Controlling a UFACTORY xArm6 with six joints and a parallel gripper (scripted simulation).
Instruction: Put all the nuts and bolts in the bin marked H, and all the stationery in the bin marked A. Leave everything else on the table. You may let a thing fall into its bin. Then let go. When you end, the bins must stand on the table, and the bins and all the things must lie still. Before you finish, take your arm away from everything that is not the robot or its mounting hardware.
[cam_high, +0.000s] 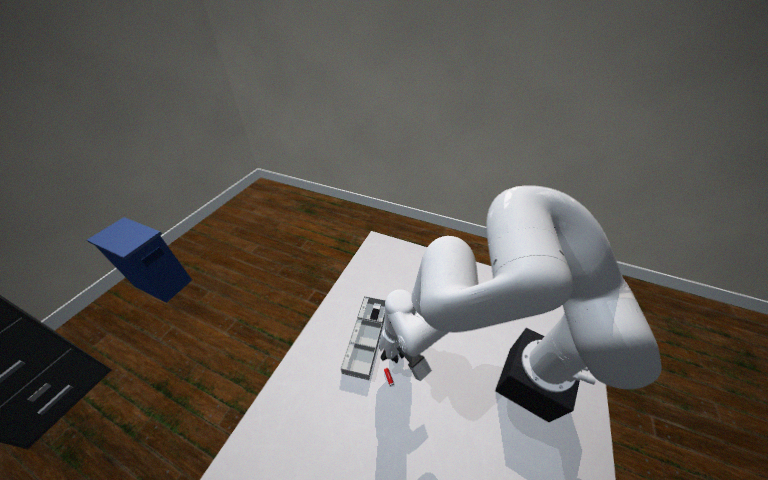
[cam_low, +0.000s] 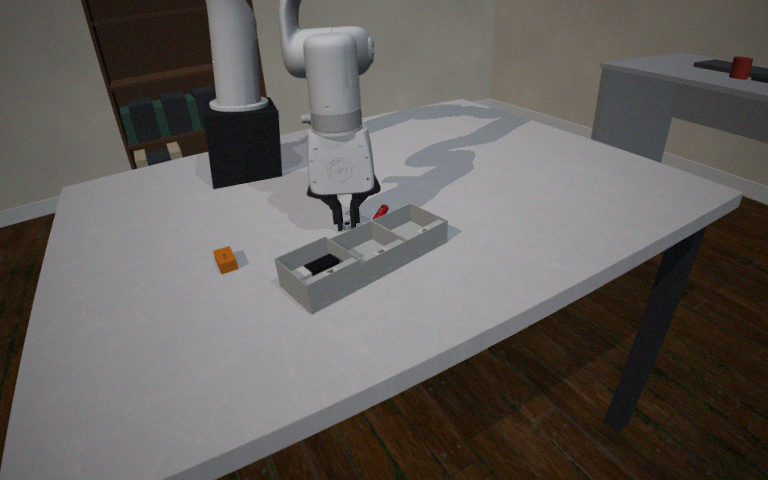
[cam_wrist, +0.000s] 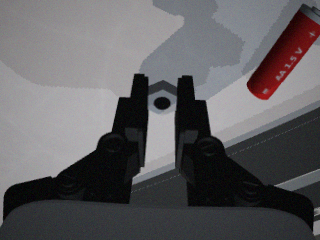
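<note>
My hand is 11 cm short of the grey three-compartment bin row and 2 cm to the left of it. Round my hand: hex nut (2 cm below); then black block (12 cm ahead, 11 cm to the right); then red cylindrical marker (7 cm to the left, 2 cm below).
</note>
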